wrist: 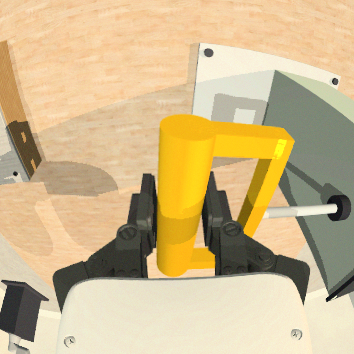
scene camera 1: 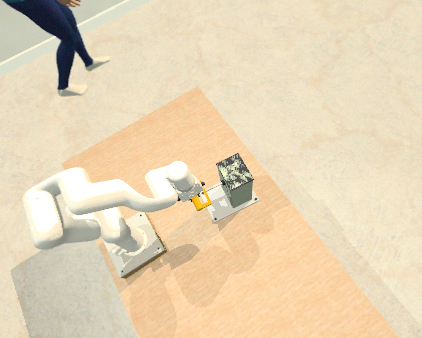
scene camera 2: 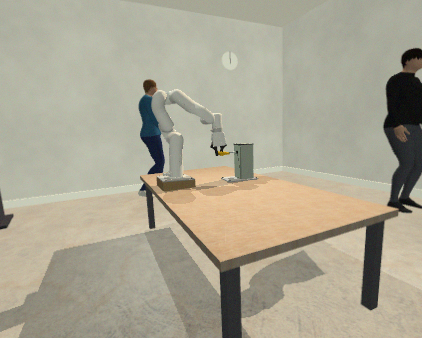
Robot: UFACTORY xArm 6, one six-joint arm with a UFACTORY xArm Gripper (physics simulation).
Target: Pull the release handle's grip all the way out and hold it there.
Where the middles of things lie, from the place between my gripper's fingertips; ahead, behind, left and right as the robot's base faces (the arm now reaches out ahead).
Labels:
I see the white base plate (scene camera 1: 221,207) 150 mm ahead of my hand, 50 mm to the right of it and 180 mm below it.

